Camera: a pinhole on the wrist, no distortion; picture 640 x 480 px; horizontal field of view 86.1 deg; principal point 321.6 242.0 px. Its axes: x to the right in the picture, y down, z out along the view. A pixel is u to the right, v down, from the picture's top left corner.
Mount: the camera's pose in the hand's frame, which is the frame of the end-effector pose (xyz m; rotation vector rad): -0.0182 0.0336 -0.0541 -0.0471 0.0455 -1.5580
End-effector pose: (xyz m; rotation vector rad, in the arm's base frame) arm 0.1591 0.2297 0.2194 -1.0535 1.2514 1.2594
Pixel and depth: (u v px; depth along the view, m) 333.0 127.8 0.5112
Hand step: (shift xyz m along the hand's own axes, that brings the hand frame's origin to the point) -0.1579 0.0152 0.4663
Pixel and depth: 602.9 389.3 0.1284
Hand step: 0.0458 -0.0710 0.0709
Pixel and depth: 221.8 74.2 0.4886
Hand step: -0.2300 0.1737 0.4477
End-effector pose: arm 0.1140 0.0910 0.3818 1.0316 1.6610 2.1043
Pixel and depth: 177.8 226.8 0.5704
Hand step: -0.0128 0.2735 0.5166
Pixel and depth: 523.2 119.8 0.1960
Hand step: -0.0750 -0.0823 0.1458
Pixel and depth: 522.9 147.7 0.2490
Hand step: -0.0701 -0.1132 0.1986
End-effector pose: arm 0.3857 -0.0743 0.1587 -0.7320 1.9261 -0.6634
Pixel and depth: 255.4 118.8 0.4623
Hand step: -0.1580 0.1215 0.4171
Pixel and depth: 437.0 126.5 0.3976
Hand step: -0.1269 -0.1014 0.3508
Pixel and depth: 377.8 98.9 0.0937
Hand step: -0.0516 0.0179 0.0418
